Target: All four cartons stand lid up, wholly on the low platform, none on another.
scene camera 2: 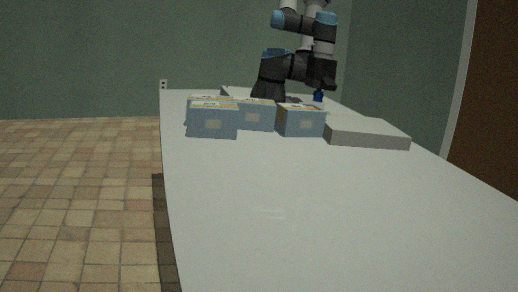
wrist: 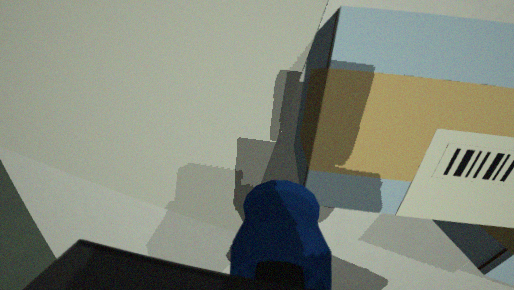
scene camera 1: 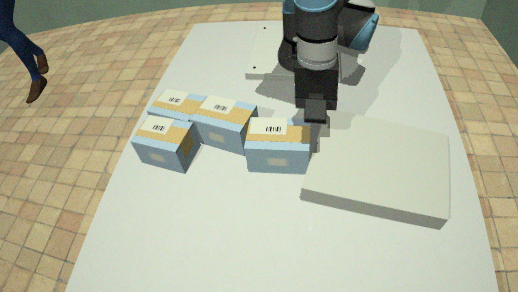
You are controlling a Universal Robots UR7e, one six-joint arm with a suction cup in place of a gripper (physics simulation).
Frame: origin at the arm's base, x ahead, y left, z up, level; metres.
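Seen in the pictures: hand, its tool point: (scene camera 2: 317, 101) (wrist: 280, 211).
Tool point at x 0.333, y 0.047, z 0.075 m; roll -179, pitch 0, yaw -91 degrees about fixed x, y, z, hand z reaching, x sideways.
Observation:
Offsets run from my tool point to a thing's top centre. Level surfaces: height alone.
Four blue cartons with orange tape and labels stand lid up on the table. One carton @(dx +0.041, dy -0.080, dz -0.015 m) (scene camera 1: 277, 157) (scene camera 2: 305, 124) (wrist: 425, 100) stands close beside the left edge of the low platform @(dx +0.069, dy +0.158, dz -0.051 m) (scene camera 1: 385, 165) (scene camera 2: 367, 140) (wrist: 100, 100); whether they touch is unclear. A middle carton @(dx -0.020, dy -0.217, dz -0.015 m) (scene camera 1: 217, 134) (scene camera 2: 257, 116), a back-left carton @(dx -0.048, dy -0.350, dz -0.015 m) (scene camera 1: 172, 101) and a front-left carton @(dx +0.050, dy -0.356, dz -0.015 m) (scene camera 1: 160, 150) (scene camera 2: 212, 122) stand close together to its left. My blue suction cup (scene camera 2: 318, 96) (wrist: 281, 192) is open, holding nothing, above and behind the platform's left side. In scene camera 1 the black tool body hides it.
The arm's base plate (scene camera 1: 260, 55) lies at the back of the white table @(dz -0.099 m) (scene camera 1: 210, 240) (scene camera 2: 325, 215). The left cartons are near the table's left edge. A person's legs (scene camera 1: 22, 47) show beyond it.

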